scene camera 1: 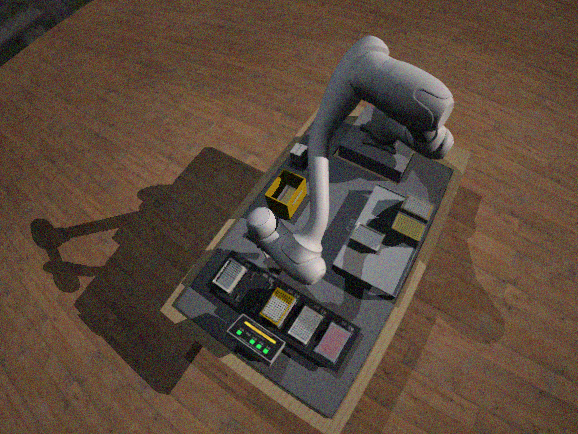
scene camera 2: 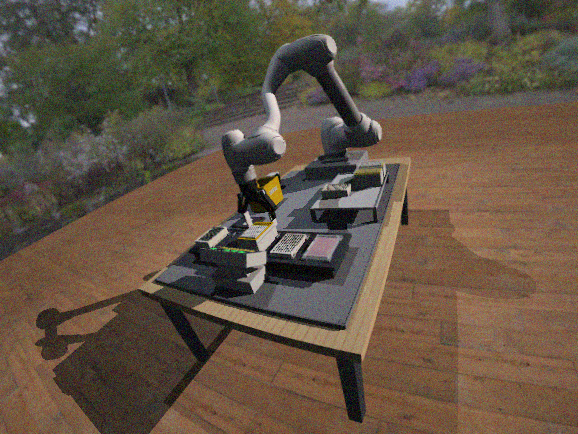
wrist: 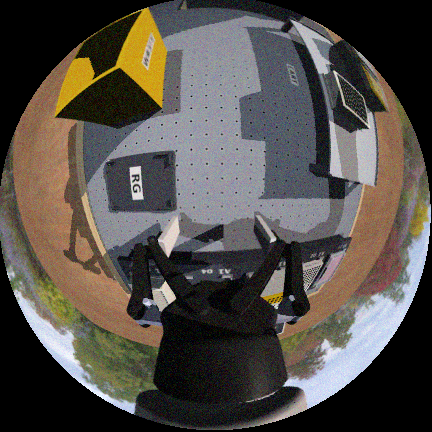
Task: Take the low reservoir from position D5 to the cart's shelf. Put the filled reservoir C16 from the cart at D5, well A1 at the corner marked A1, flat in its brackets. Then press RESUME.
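Where they show: gripper, fingertip midpoint: [wrist: 216, 223]; arm's base, origin of the base link: [scene camera 1: 383, 137] [scene camera 2: 337, 158].
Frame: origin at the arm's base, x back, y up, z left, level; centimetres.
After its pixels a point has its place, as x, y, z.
The reservoir at D5 [scene camera 1: 231, 275] {-95.6, -2.1, -33.0} [scene camera 2: 212, 236] {-97.4, -0.1, -31.6} [wrist: 163, 295] {-93.6, -0.2, -30.0}, a pale tray, sits at the far left end of the dark deck; my finger linkage partly covers it in the wrist view. My gripper [scene camera 2: 260, 217] {-80.5, -5.0, -17.5} [wrist: 216, 223] {-80.5, -5.0, -17.5} is open with nothing between its fingers, low beside the D4 stretch of the deck; the arm hides it in scene camera 1. The cart [scene camera 1: 377, 270] {-67.2, -1.9, 20.7} [scene camera 2: 345, 202] {-67.3, -1.9, 17.5} [wrist: 367, 167] {-69.7, -1.9, 22.5} carries a pale-rimmed labware [scene camera 1: 367, 237] {-56.3, 0.3, 11.6} [scene camera 2: 336, 190] {-60.3, 1.1, 12.5} [wrist: 352, 100] {-56.7, 0.9, 10.5} and more pieces; which is C16 cannot be read. The panel [scene camera 1: 256, 340] {-113.2, 4.3, -9.1} shows a yellow bar and green lights; the word RESUME is not legible.
A yellow-topped box [scene camera 1: 277, 307] {-98.8, 3.6, -8.1} [scene camera 2: 257, 235] {-102.3, 3.4, -5.7}, a white rack [scene camera 1: 305, 325] {-99.7, -1.9, 3.9} [scene camera 2: 288, 245] {-100.5, -1.8, 4.1} and a pink plate [scene camera 1: 334, 341] {-100.2, -2.0, 16.4} [scene camera 2: 322, 247] {-101.5, -1.8, 16.4} stand on the deck. A tall yellow bin [scene camera 1: 287, 202] [wrist: 145, 75] {-57.0, -0.4, -24.3} and a dark pad marked RG [wrist: 155, 185] {-73.2, -7.1, -27.0} are behind the deck. A yellow piece [scene camera 1: 409, 226] {-46.0, 4.1, 26.0} is on the cart.
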